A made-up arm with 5 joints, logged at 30 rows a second.
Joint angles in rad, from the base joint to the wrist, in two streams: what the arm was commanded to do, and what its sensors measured. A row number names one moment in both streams.
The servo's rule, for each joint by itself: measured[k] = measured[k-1] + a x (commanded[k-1-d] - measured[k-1]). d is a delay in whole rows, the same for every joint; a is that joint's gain. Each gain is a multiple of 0.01, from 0.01 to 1. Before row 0 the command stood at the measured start. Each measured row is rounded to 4 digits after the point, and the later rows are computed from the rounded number. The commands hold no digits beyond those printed.
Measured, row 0: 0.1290, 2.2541, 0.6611, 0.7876, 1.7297
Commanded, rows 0 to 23: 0.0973, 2.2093, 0.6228, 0.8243, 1.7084; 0.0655, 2.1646, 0.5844, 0.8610, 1.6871; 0.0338, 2.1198, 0.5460, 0.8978, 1.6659; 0.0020, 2.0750, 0.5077, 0.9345, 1.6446; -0.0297, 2.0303, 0.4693, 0.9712, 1.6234; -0.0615, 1.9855, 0.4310, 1.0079, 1.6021; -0.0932, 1.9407, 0.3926, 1.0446, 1.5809; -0.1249, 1.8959, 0.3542, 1.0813, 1.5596; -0.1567, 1.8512, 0.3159, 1.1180, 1.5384; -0.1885, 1.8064, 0.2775, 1.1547, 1.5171; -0.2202, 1.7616, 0.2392, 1.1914, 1.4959; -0.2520, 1.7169, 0.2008, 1.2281, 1.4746; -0.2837, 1.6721, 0.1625, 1.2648, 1.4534; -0.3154, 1.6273, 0.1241, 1.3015, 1.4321; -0.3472, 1.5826, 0.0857, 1.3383, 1.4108; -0.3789, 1.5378, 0.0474, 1.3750, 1.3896; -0.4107, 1.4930, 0.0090, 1.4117, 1.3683; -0.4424, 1.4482, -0.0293, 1.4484, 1.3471; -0.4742, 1.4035, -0.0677, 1.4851, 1.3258; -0.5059, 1.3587, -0.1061, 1.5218, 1.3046; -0.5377, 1.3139, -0.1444, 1.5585, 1.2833; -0.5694, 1.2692, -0.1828, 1.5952, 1.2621; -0.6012, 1.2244, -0.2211, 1.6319, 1.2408; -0.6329, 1.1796, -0.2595, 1.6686, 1.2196
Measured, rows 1 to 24: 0.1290, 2.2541, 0.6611, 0.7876, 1.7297; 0.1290, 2.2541, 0.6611, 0.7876, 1.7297; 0.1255, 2.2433, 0.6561, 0.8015, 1.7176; 0.1189, 2.2244, 0.6468, 0.8241, 1.7002; 0.1095, 2.1993, 0.6337, 0.8521, 1.6806; 0.0977, 2.1695, 0.6173, 0.8834, 1.6601; 0.0837, 2.1361, 0.5981, 0.9168, 1.6392; 0.0677, 2.1000, 0.5764, 0.9514, 1.6181; 0.0500, 2.0618, 0.5525, 0.9868, 1.5969; 0.0308, 2.0220, 0.5267, 1.0227, 1.5756; 0.0102, 1.9810, 0.4993, 1.0589, 1.5544; -0.0117, 1.9391, 0.4705, 1.0953, 1.5331; -0.0346, 1.8965, 0.4404, 1.1318, 1.5119; -0.0585, 1.8534, 0.4093, 1.1684, 1.4906; -0.0833, 1.8099, 0.3772, 1.2050, 1.4694; -0.1088, 1.7661, 0.3443, 1.2417, 1.4481; -0.1350, 1.7221, 0.3107, 1.2784, 1.4268; -0.1618, 1.6779, 0.2765, 1.3151, 1.4056; -0.1892, 1.6335, 0.2417, 1.3518, 1.3843; -0.2171, 1.5890, 0.2065, 1.3885, 1.3631; -0.2454, 1.5445, 0.1709, 1.4252, 1.3418; -0.2741, 1.4999, 0.1349, 1.4619, 1.3206; -0.3031, 1.4553, 0.0986, 1.4986, 1.2993; -0.3324, 1.4106, 0.0620, 1.5353, 1.2781
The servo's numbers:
d 2
a 0.11 0.24 0.13 0.38 0.57

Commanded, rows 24 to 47: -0.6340, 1.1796, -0.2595, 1.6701, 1.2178; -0.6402, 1.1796, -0.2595, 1.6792, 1.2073; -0.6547, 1.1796, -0.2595, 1.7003, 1.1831; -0.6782, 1.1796, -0.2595, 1.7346, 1.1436; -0.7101, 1.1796, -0.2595, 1.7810, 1.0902; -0.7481, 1.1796, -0.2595, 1.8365, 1.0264; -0.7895, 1.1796, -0.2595, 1.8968, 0.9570; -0.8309, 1.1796, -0.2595, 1.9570, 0.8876; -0.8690, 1.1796, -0.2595, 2.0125, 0.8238; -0.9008, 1.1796, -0.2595, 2.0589, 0.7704; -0.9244, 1.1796, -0.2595, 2.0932, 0.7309; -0.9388, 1.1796, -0.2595, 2.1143, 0.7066; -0.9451, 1.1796, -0.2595, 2.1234, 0.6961; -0.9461, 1.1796, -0.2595, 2.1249, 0.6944; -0.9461, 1.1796, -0.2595, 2.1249, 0.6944; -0.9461, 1.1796, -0.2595, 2.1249, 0.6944; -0.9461, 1.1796, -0.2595, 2.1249, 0.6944; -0.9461, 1.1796, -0.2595, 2.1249, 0.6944; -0.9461, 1.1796, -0.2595, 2.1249, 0.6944; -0.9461, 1.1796, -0.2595, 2.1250, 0.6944; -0.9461, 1.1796, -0.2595, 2.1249, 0.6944; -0.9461, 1.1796, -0.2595, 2.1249, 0.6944; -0.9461, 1.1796, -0.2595, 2.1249, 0.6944; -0.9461, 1.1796, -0.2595, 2.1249, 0.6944
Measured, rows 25 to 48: -0.3620, 1.3659, 0.0252, 1.5720, 1.2568; -0.3918, 1.3212, -0.0118, 1.6087, 1.2356; -0.4184, 1.2872, -0.0440, 1.6320, 1.2255; -0.4428, 1.2614, -0.0720, 1.6499, 1.2151; -0.4661, 1.2418, -0.0964, 1.6691, 1.1969; -0.4894, 1.2269, -0.1176, 1.6940, 1.1665; -0.5137, 1.2155, -0.1360, 1.7271, 1.1230; -0.5395, 1.2069, -0.1521, 1.7687, 1.0679; -0.5670, 1.2003, -0.1661, 1.8174, 1.0047; -0.5960, 1.1953, -0.1782, 1.8704, 0.9380; -0.6260, 1.1915, -0.1888, 1.9244, 0.8729; -0.6562, 1.1886, -0.1980, 1.9755, 0.8145; -0.6857, 1.1864, -0.2060, 2.0202, 0.7668; -0.7135, 1.1848, -0.2130, 2.0560, 0.7325; -0.7390, 1.1836, -0.2190, 2.0816, 0.7118; -0.7618, 1.1826, -0.2243, 2.0981, 0.7019; -0.7821, 1.1819, -0.2289, 2.1083, 0.6976; -0.8001, 1.1813, -0.2329, 2.1146, 0.6958; -0.8162, 1.1809, -0.2364, 2.1185, 0.6950; -0.8305, 1.1806, -0.2394, 2.1209, 0.6947; -0.8432, 1.1804, -0.2420, 2.1224, 0.6945; -0.8545, 1.1802, -0.2443, 2.1234, 0.6944; -0.8646, 1.1801, -0.2463, 2.1240, 0.6944; -0.8736, 1.1800, -0.2480, 2.1243, 0.6944
